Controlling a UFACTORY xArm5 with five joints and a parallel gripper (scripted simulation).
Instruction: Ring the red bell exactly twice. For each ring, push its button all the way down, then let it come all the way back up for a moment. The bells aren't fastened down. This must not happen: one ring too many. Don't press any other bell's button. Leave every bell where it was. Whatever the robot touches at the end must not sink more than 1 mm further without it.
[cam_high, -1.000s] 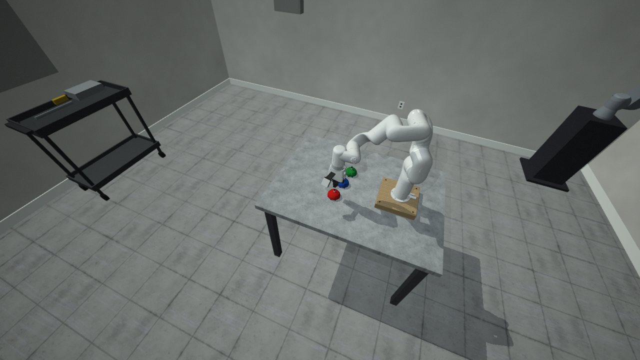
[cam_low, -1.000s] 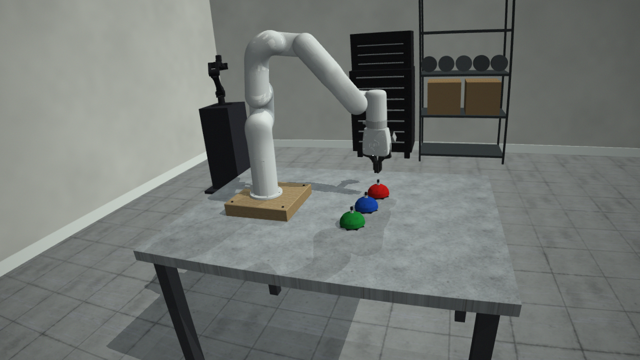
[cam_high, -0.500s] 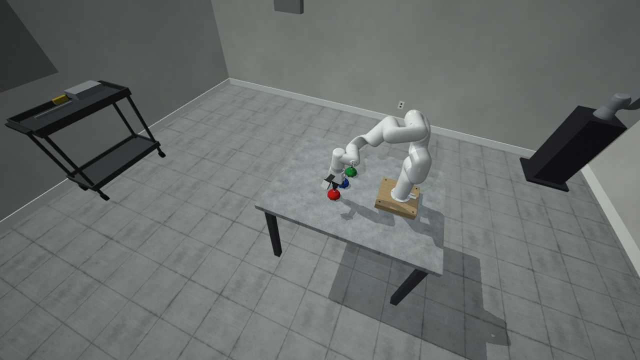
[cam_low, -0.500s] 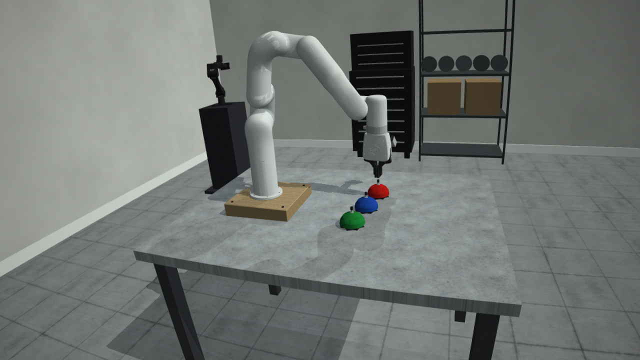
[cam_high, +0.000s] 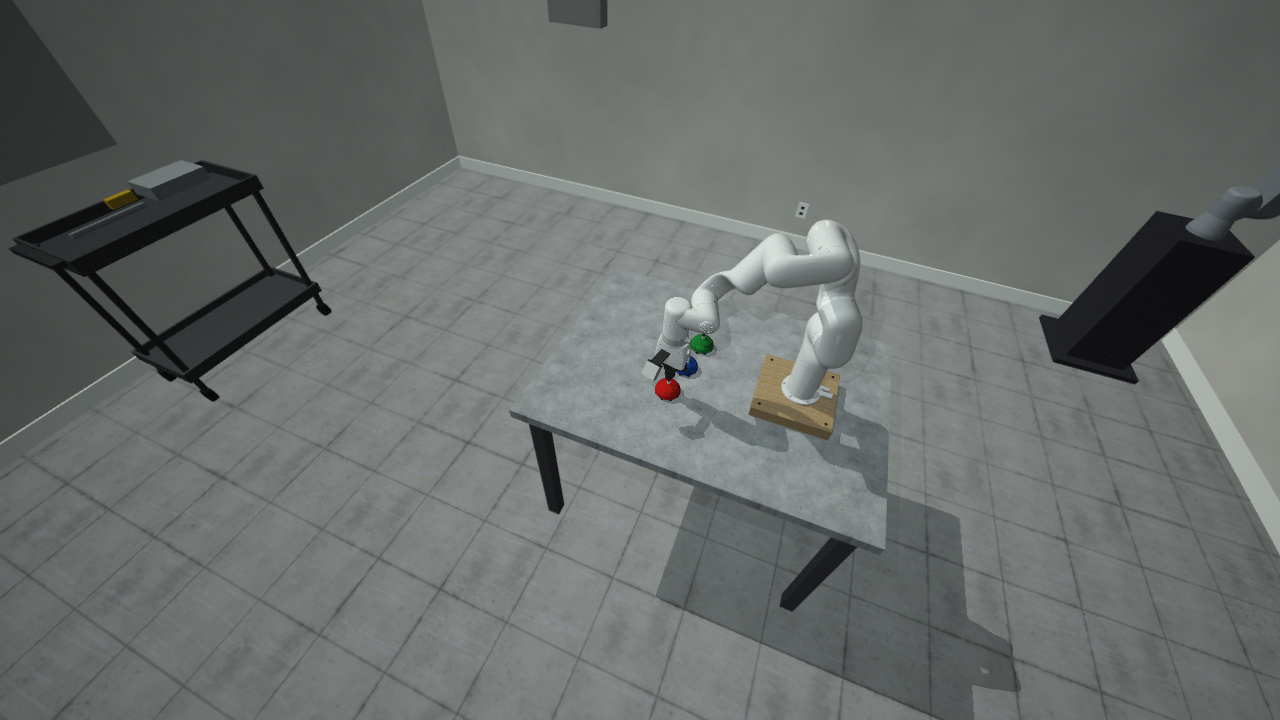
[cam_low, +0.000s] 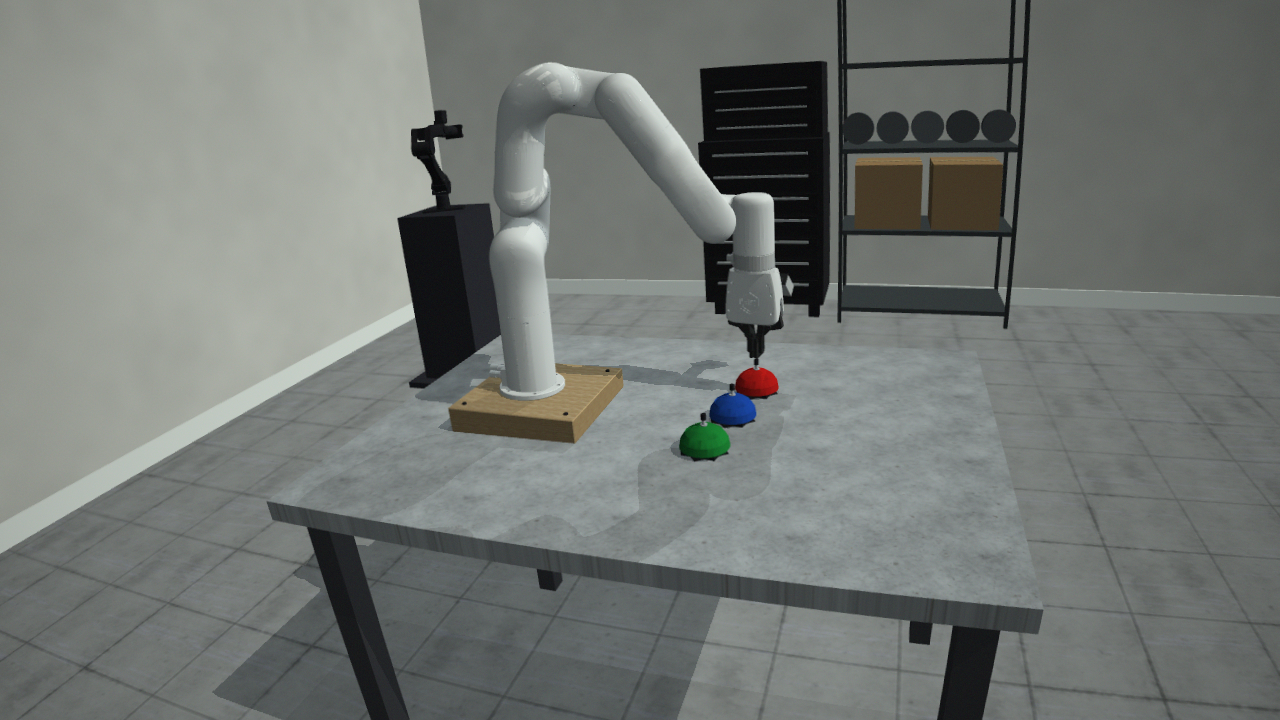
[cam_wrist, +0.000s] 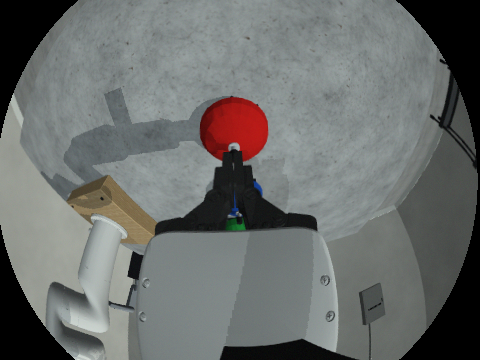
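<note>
Now: hand 5 cm above the red bell. The rest, counted from my hand: green bell 25 cm to the right, 5 cm below, 4 cm behind; blue bell 12 cm to the right, 5 cm below, 2 cm behind.
</note>
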